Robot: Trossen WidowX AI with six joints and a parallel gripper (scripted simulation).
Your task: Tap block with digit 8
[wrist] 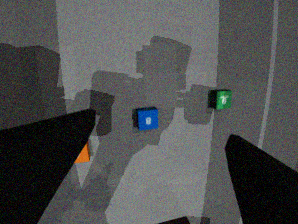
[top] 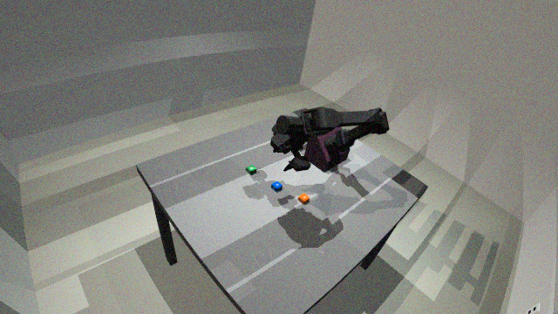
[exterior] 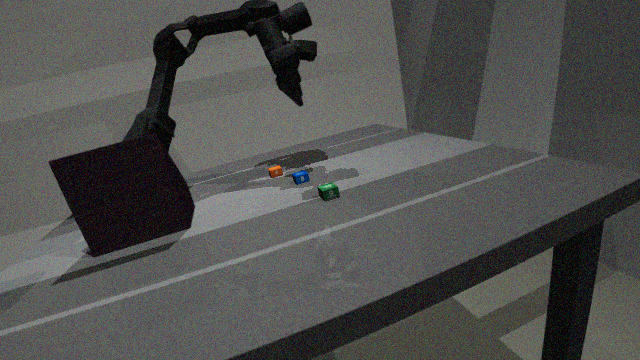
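My gripper tip is 170 mm above the blue block, 50 mm past it and 20 mm to the left of it. The rest, counted from my gripper tip: green block (170 mm below, 160 mm to the right, 40 mm behind); orange block (170 mm below, 100 mm to the left, 80 mm behind).
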